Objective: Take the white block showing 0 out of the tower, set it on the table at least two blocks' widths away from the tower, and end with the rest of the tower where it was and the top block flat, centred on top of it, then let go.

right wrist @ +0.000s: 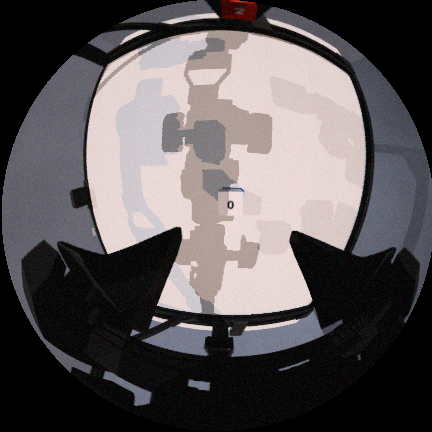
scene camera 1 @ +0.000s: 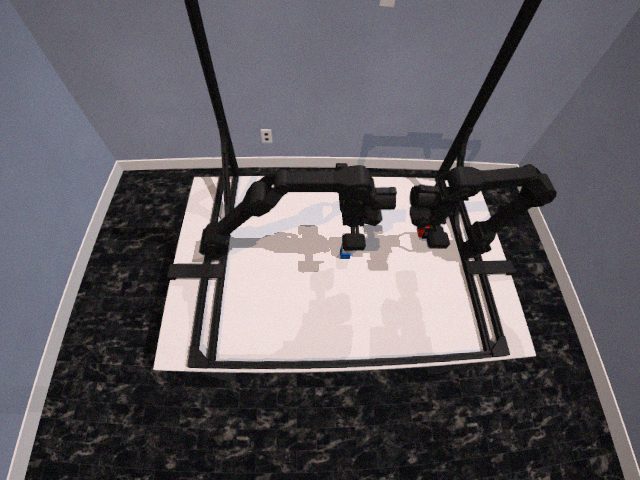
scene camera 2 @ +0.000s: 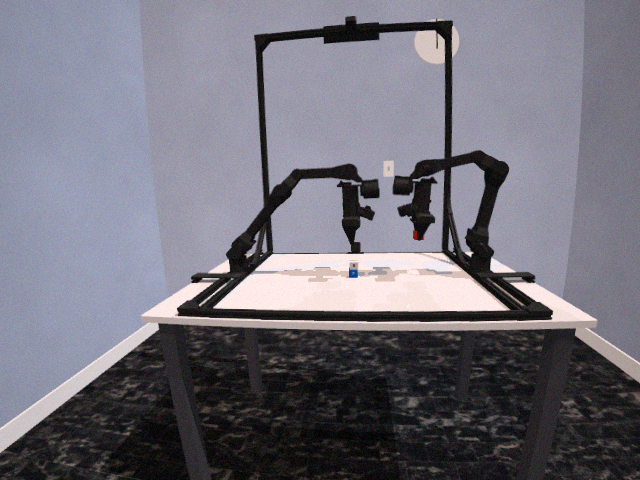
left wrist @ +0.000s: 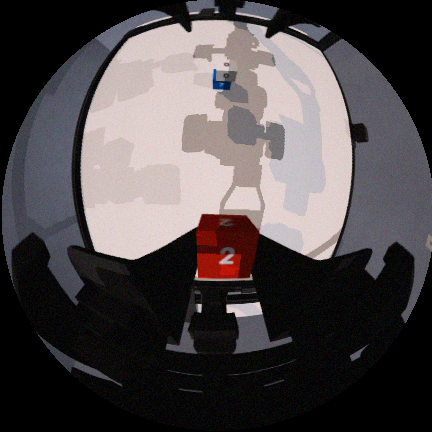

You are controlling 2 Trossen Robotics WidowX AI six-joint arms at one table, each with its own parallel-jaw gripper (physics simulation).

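Frame: origin at the left arm's base, x back, y right, z up, level; centimetres.
Seen in the pictures: left gripper, fingertip midpoint: [scene camera 1: 422, 233] [scene camera 2: 418, 239] [left wrist: 222, 232]; right gripper, fingertip midpoint: [right wrist: 237, 234] [scene camera 1: 348, 235] [scene camera 2: 352, 242]; left arm's base, link origin: [scene camera 1: 470, 250] [scene camera 2: 480, 270] [left wrist: 213, 295]; right arm's base, link origin: [right wrist: 220, 322] [scene camera 1: 215, 251] [scene camera 2: 238, 271].
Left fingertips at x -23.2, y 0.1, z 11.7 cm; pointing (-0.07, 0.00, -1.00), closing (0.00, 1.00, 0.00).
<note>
Offsets run from my left fingertips to a thing's top centre. "*": to the spot under its first point. Level surfaces: height alone.
The white block showing 0 {dx -23.4, dy +0.1, dz -7.9 cm} [scene camera 2: 354, 265] [left wrist: 226, 75] [right wrist: 230, 199] sits on top of the blue block {dx -23.6, dy -0.4, dz -10.7 cm} [scene camera 1: 345, 254] [scene camera 2: 353, 273] [left wrist: 221, 85] [right wrist: 233, 189], which stands on the table. In scene camera 1 the white block is hard to make out under the right arm. A red block marked 2 {dx +0.1, dy +0.0, dz +3.1 cm} [scene camera 1: 421, 232] [scene camera 2: 416, 235] [left wrist: 226, 245] [right wrist: 239, 10] is raised well above the table. My left gripper [left wrist: 222, 232] is shut on this red block, to the right of the tower in the scene views. My right gripper [scene camera 2: 353, 243] [right wrist: 237, 234] is open and empty, pointing down above the tower.
A black frame surrounds the white table {dz -13.6 cm} [scene camera 1: 289, 320] [scene camera 2: 268, 294], with its front bar {* dx -27.1, dy -37.0, dz -12.2 cm} [scene camera 1: 341, 363] [scene camera 2: 361, 314] near the front edge. Uprights [scene camera 2: 262, 129] [scene camera 2: 448, 129] stand at the back. The two wrists hang fairly close together above the table. Arm shadows cross it.
</note>
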